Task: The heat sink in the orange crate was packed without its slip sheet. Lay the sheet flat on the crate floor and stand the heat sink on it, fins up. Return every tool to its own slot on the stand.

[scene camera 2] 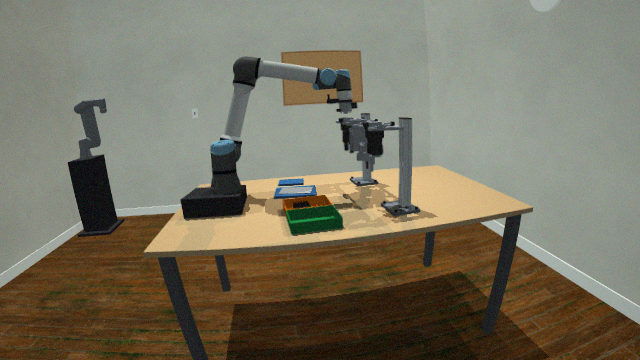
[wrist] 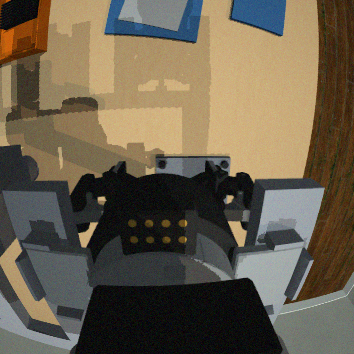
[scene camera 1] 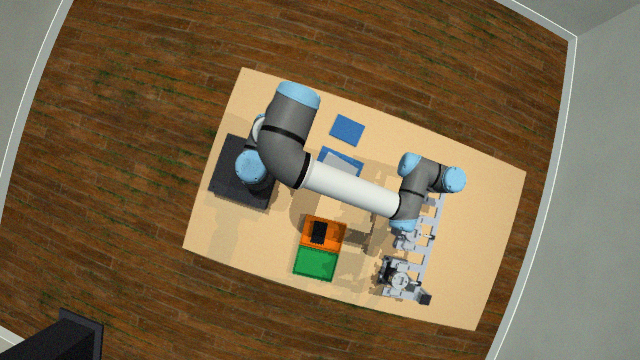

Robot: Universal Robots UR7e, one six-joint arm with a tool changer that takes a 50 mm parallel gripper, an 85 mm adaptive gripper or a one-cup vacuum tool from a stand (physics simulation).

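Frame: origin at the arm's base, x right, y back, z down, level; centimetres.
Seen in the pictures: arm's base, link origin: (scene camera 2: 226,190).
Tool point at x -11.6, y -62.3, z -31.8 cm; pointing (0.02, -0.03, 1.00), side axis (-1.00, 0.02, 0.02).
Observation:
Pixels of each thing's top centre, then the offset from my tool point to it. "spot": a spot on its surface instead.
- black heat sink, top centre: (wrist: 16,7) (scene camera 2: 302,204) (scene camera 1: 319,233) dx +30.9, dy +29.4, dz +35.8 cm
- orange crate, top centre: (wrist: 12,14) (scene camera 2: 306,201) (scene camera 1: 323,234) dx +30.8, dy +27.6, dz +34.8 cm
- light grey slip sheet, top centre: (scene camera 1: 337,170) (scene camera 2: 296,190) dx +1.6, dy +28.0, dz +37.9 cm
- blue tray, surface spot: (wrist: 150,35) spot: dx +3.1, dy +18.2, dz +38.3 cm
- green crate, top centre: (scene camera 2: 313,213) (scene camera 1: 315,264) dx +45.1, dy +27.6, dz +34.8 cm
- flat blue plate, top centre: (scene camera 1: 347,129) (scene camera 2: 290,181) dx -17.8, dy +28.2, dz +38.1 cm
The arm's bare flange (scene camera 2: 345,108) is above the tool stand (scene camera 1: 438,214) (scene camera 2: 405,165) (wrist: 290,205), with a small gap to the tools. Below it in the wrist view, the adaptive gripper (wrist: 166,171) hangs in its slot, fingers apart and empty, gold contacts uncovered. Two more tools (scene camera 1: 398,279) (scene camera 1: 411,234) hang in other slots. The black heat sink (scene camera 1: 318,232) (scene camera 2: 301,204) (wrist: 19,16) sits inside the orange crate (scene camera 1: 337,234) (scene camera 2: 324,200) (wrist: 42,31), fins seemingly up. The light grey slip sheet (scene camera 1: 338,164) (scene camera 2: 295,190) (wrist: 154,14) lies on a blue tray (wrist: 150,36).
A green crate (scene camera 1: 316,263) (scene camera 2: 315,220) adjoins the orange crate. A flat blue plate (scene camera 1: 347,130) (scene camera 2: 291,182) (wrist: 260,15) lies beyond the blue tray. The arm's black base (scene camera 1: 227,172) (scene camera 2: 215,202) stands at one end of the table. Stand posts rise from the table.

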